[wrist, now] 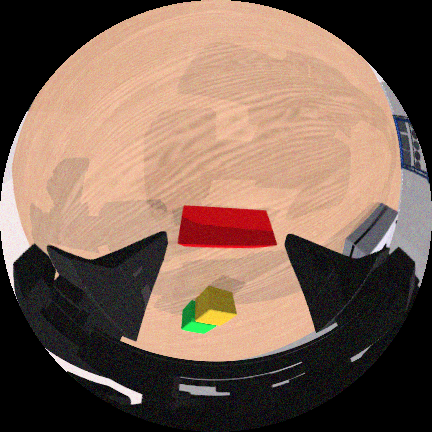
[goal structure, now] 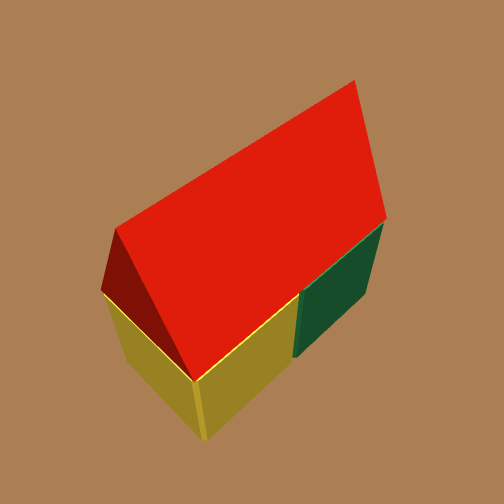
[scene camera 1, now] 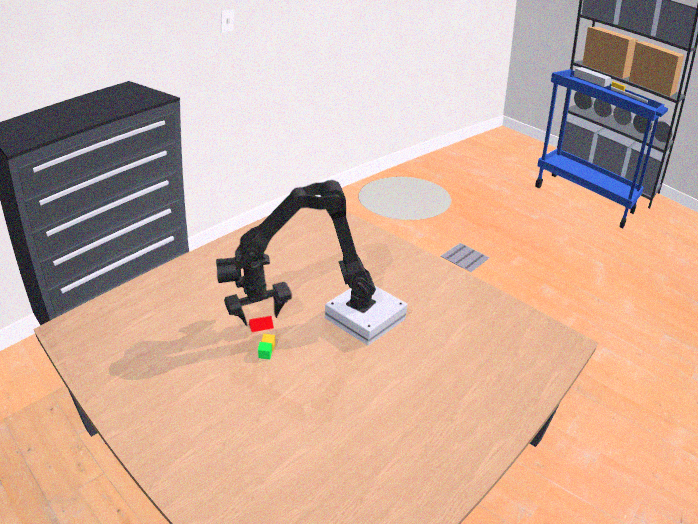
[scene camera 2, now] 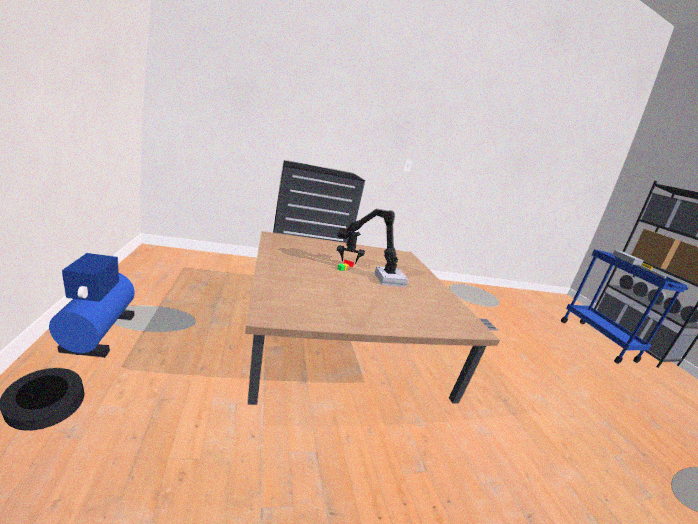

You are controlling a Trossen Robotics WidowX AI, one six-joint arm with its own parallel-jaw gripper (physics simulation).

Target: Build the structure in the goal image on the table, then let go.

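Frame: origin at the arm's base, x ahead, y left, z up, level; centimetres.
Where they show: gripper, fingertip midpoint: (wrist: 228, 239) (scene camera 1: 261, 321) (scene camera 2: 349, 262); arm's base at its link origin: (scene camera 1: 361, 303) (scene camera 2: 389, 271).
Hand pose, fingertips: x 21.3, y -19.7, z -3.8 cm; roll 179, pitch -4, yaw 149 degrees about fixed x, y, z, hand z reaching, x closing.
Each offset is from my fingertips to the top centre of the thing. Level surfaces: height alone.
A long red block {dy +0.3, dx +0.3, dz +1.1 cm} (scene camera 1: 261, 323) (scene camera 2: 349, 263) (wrist: 226, 227) lies on the wooden table {dz -1.8 cm} (scene camera 1: 360, 428) (scene camera 2: 338, 304). A small green cube {dy +9.1, dx +8.6, dz +1.5 cm} (scene camera 1: 264, 350) (scene camera 2: 341, 267) (wrist: 200, 327) and a small yellow cube {dy +7.5, dx +5.3, dz +1.5 cm} (scene camera 1: 268, 340) (wrist: 216, 306) are close together, the yellow one on the side toward the red block. I cannot tell whether the cubes touch. My gripper (scene camera 1: 261, 319) (scene camera 2: 350, 261) (wrist: 228, 239) is open and empty, pointing down above the red block. In the wrist view the block shows between the two fingertips, with a gap at either end.
The arm's pale base plate (scene camera 1: 389, 313) (scene camera 2: 391, 278) (wrist: 372, 230) sits on the table to the right of the blocks. A dark drawer cabinet (scene camera 1: 107, 163) (scene camera 2: 321, 197) stands beyond the table. A blue cart (scene camera 1: 592, 179) (scene camera 2: 608, 328) stands off to the right.
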